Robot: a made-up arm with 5 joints.
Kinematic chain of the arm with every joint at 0, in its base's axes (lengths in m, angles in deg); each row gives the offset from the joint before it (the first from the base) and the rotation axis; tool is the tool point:
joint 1: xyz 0 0 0.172 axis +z
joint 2: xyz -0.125 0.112 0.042 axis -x
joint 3: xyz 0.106 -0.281 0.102 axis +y
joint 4: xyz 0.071 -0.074 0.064 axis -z
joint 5: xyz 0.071 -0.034 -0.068 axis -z
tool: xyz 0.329 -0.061 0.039
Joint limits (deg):
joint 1: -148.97..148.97
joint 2: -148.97..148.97
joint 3: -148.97..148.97
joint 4: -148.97..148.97
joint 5: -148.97..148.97
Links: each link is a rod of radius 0.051 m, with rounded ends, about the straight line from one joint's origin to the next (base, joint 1, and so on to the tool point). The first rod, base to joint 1, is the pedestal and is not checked.
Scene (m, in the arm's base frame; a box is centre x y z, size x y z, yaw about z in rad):
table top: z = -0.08
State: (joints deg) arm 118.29 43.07 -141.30 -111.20 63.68
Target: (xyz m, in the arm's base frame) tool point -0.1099 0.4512 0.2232
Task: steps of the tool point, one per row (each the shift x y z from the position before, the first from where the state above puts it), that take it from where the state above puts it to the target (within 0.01 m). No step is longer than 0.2 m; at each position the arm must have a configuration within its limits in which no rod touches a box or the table.
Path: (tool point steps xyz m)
1: -0.1495 0.0475 -0.0057
2: -0.1236 0.0972 -0.0166
3: -0.0810 0.1337 -0.0262
4: -0.0283 0.1523 -0.0339
5: 0.0269 0.1501 -0.0399
6: 0.0764 0.1284 -0.0432
7: 0.1134 0.0910 -0.0446
8: 0.1338 0.0445 -0.0437

